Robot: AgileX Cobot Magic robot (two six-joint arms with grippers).
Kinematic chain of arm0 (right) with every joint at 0, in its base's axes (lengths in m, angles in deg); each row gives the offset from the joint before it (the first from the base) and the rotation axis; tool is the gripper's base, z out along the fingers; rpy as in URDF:
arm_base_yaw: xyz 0 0 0.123 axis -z
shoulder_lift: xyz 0 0 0 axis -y
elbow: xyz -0.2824 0 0.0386 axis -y
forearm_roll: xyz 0.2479 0 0.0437 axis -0.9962 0 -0.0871
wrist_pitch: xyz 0 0 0 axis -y
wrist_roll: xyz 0.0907 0 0.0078 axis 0.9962 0 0.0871
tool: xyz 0 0 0 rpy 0 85 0
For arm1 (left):
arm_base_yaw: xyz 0 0 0.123 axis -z
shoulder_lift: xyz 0 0 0 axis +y
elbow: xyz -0.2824 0 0.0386 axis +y
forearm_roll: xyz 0.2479 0 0.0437 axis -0.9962 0 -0.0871
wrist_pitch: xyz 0 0 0 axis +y
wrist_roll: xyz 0.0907 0 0.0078 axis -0.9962 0 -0.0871
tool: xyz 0 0 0 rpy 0 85 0
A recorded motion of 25 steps. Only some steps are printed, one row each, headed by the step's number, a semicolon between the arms.
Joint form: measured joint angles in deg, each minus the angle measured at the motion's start. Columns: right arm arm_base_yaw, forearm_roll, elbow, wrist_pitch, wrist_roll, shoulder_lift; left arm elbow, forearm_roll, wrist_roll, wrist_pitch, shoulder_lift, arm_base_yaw.
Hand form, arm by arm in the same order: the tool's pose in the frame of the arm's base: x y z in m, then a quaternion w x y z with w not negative. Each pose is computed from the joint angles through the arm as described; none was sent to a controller.
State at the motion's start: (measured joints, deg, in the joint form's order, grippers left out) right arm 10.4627 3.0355 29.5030 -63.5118 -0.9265 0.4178; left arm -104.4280 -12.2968 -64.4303 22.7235 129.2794 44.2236
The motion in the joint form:
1: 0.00 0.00 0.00 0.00 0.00 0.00; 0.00 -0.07 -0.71 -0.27 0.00 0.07
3: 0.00 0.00 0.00 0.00 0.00 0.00; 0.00 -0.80 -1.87 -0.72 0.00 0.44
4: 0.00 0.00 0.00 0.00 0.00 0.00; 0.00 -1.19 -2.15 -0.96 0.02 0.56
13: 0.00 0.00 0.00 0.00 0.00 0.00; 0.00 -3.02 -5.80 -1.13 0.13 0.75
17: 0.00 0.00 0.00 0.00 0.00 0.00; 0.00 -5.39 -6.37 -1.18 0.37 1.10
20: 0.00 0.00 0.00 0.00 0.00 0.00; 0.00 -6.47 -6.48 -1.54 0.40 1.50
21: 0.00 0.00 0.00 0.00 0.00 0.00; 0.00 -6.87 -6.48 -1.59 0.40 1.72
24: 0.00 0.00 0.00 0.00 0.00 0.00; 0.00 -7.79 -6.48 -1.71 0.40 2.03
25: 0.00 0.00 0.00 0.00 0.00 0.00; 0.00 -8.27 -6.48 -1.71 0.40 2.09
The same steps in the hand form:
1: -0.0104 -0.0025 0.2775 0.50529 0.07338 0.85637 -0.07693; 0.3771 -0.3574 0.1920 0.38122 0.78527 0.46448 0.14928
3: -0.0104 -0.0025 0.2775 0.50529 0.07338 0.85637 -0.07693; 0.3753 -0.3600 0.1926 0.38260 0.79223 0.44882 0.15671
4: -0.0104 -0.0025 0.2775 0.50529 0.07338 0.85637 -0.07693; 0.3749 -0.3609 0.1928 0.38351 0.79428 0.44331 0.15975
13: -0.0104 -0.0025 0.2775 0.50529 0.07338 0.85637 -0.07693; 0.3746 -0.3617 0.1922 0.37573 0.81299 0.40586 0.18207
17: -0.0104 -0.0025 0.2775 0.50529 0.07338 0.85637 -0.07693; 0.3737 -0.3634 0.1905 0.36956 0.82219 0.38590 0.19624
20: -0.0104 -0.0025 0.2775 0.50529 0.07338 0.85637 -0.07693; 0.3718 -0.3661 0.1908 0.37062 0.82537 0.37504 0.20186
21: -0.0104 -0.0025 0.2775 0.50529 0.07338 0.85637 -0.07693; 0.3706 -0.3674 0.1909 0.37064 0.82679 0.37098 0.20352
24: -0.0104 -0.0025 0.2775 0.50529 0.07338 0.85637 -0.07693; 0.3690 -0.3692 0.1912 0.37038 0.82932 0.36302 0.20798
25: -0.0104 -0.0025 0.2775 0.50529 0.07338 0.85637 -0.07693; 0.3688 -0.3695 0.1913 0.36957 0.83045 0.35977 0.21059

